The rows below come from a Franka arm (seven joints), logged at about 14 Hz.
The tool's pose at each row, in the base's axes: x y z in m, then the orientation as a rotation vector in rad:
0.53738, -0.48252, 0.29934, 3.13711, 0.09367, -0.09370
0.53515, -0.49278, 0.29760, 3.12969, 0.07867, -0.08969
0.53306, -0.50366, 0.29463, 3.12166, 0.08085, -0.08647
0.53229, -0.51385, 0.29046, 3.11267, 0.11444, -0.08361
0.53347, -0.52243, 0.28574, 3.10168, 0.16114, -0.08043
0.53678, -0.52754, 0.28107, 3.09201, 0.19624, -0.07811
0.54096, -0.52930, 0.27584, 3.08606, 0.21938, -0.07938
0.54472, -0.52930, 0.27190, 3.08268, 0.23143, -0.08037
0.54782, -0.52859, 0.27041, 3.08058, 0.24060, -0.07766
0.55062, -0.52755, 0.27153, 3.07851, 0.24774, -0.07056
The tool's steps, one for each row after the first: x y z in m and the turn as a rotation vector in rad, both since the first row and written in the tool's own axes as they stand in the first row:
-0.00273, 0.01011, 0.00191, -0.00773, 0.00217, 0.00967
-0.00528, 0.02085, 0.00503, -0.01588, 0.00385, 0.00839
-0.00641, 0.03097, 0.00928, -0.02458, 0.00530, -0.01307
-0.00546, 0.03961, 0.01395, -0.03453, 0.00691, -0.04308
-0.00219, 0.04491, 0.01843, -0.04294, 0.00803, -0.06578
0.00218, 0.04691, 0.02341, -0.04772, 0.00699, -0.08081
0.00617, 0.04714, 0.02712, -0.05040, 0.00622, -0.08865
0.00939, 0.04661, 0.02842, -0.05210, 0.00790, -0.09462
0.01217, 0.04574, 0.02713, -0.05404, 0.01241, -0.09928

